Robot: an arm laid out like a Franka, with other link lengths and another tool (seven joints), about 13 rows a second.
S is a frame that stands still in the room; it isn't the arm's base.
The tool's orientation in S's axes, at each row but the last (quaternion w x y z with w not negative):
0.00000 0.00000 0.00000 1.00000
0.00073 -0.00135 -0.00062 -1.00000
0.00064 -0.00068 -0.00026 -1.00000
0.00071 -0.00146 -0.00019 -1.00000
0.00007 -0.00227 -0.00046 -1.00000
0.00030 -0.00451 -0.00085 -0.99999
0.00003 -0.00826 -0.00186 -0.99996
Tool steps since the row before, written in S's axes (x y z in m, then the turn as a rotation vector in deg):
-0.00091 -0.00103 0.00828 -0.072 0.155 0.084
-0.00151 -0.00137 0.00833 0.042 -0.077 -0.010
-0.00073 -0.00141 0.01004 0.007 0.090 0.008
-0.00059 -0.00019 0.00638 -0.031 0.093 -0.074
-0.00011 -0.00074 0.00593 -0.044 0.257 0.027
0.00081 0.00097 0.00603 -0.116 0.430 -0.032
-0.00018 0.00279 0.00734 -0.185 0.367 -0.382
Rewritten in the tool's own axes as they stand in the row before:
0.00091 0.00103 0.00828 0.072 -0.155 0.084
0.00153 0.00138 0.00832 -0.042 0.077 -0.010
0.00075 0.00141 0.01004 -0.007 -0.090 0.008
0.00061 0.00019 0.00638 0.031 -0.093 -0.074
0.00014 0.00075 0.00593 0.044 -0.257 0.027
-0.00076 -0.00096 0.00604 0.115 -0.430 -0.032
0.00030 -0.00276 0.00735 0.179 -0.368 -0.384

